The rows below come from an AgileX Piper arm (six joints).
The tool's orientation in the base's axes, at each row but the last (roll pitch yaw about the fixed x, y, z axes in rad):
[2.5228, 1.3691, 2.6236]
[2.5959, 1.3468, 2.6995]
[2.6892, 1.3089, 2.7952]
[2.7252, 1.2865, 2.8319]
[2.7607, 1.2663, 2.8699]
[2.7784, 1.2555, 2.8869]
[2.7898, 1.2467, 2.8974]
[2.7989, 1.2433, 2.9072]
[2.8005, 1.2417, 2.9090]
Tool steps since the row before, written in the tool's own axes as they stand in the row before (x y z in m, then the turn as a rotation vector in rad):
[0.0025, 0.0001, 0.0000, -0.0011, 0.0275, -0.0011]
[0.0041, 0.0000, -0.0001, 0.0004, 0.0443, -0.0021]
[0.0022, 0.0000, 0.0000, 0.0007, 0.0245, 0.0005]
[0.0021, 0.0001, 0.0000, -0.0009, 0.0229, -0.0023]
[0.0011, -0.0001, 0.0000, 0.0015, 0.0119, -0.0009]
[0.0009, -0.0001, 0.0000, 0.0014, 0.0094, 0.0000]
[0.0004, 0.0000, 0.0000, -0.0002, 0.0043, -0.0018]
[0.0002, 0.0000, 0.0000, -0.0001, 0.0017, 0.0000]
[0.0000, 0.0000, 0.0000, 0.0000, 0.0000, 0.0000]
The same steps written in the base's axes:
[-0.0004, 0.0003, -0.0024, -0.0034, 0.0270, 0.0045]
[-0.0009, 0.0004, -0.0040, -0.0062, 0.0436, 0.0051]
[-0.0005, 0.0002, -0.0021, -0.0019, 0.0244, 0.0020]
[-0.0006, 0.0003, -0.0020, -0.0041, 0.0223, 0.0041]
[-0.0003, 0.0000, -0.0011, -0.0024, 0.0118, 0.0001]
[-0.0003, 0.0000, -0.0009, -0.0013, 0.0094, -0.0003]
[-0.0001, 0.0000, -0.0004, -0.0020, 0.0040, 0.0012]
[-0.0001, 0.0000, -0.0002, -0.0001, 0.0017, 0.0003]
[0.0000, 0.0000, 0.0000, 0.0000, 0.0000, 0.0000]

